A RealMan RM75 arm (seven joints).
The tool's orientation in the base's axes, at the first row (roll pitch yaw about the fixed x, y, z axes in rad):
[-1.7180, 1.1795, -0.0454]
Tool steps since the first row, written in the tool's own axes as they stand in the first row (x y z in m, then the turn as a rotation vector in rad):
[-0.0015, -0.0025, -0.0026, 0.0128, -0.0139, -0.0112]
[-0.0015, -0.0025, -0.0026, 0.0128, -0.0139, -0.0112]
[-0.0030, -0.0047, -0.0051, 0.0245, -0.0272, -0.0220]
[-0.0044, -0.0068, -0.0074, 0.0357, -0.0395, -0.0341]
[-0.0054, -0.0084, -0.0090, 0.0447, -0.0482, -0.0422]
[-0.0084, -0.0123, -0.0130, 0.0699, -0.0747, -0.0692]
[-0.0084, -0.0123, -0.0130, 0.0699, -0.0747, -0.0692]
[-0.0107, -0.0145, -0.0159, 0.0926, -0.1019, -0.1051]
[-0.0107, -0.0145, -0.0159, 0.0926, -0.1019, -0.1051]
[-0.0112, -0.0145, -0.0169, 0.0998, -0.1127, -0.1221]
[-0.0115, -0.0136, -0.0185, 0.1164, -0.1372, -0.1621]
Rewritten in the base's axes. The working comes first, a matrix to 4 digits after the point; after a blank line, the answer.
The tool's axes in the first row as the columns of a matrix, in the base's axes (used below as rounded here):
[0.3810, -0.9201, -0.0906]
[-0.0173, -0.1050, 0.9943]
[-0.9244, -0.3773, -0.0559]

[0.0020, -0.0023, 0.0025, 0.0187, -0.0099, -0.0060]
[0.0020, -0.0023, 0.0025, 0.0187, -0.0099, -0.0060]
[0.0036, -0.0045, 0.0048, 0.0364, -0.0194, -0.0112]
[0.0053, -0.0066, 0.0070, 0.0530, -0.0304, -0.0162]
[0.0065, -0.0080, 0.0087, 0.0652, -0.0377, -0.0208]
[0.0093, -0.0115, 0.0131, 0.1016, -0.0622, -0.0326]
[0.0093, -0.0115, 0.0131, 0.1016, -0.0622, -0.0326]
[0.0107, -0.0141, 0.0163, 0.1386, -0.0954, -0.0413]
[0.0107, -0.0141, 0.0163, 0.1386, -0.0954, -0.0413]
[0.0106, -0.0151, 0.0168, 0.1528, -0.1113, -0.0429]
[0.0098, -0.0168, 0.0168, 0.1853, -0.1488, -0.0468]

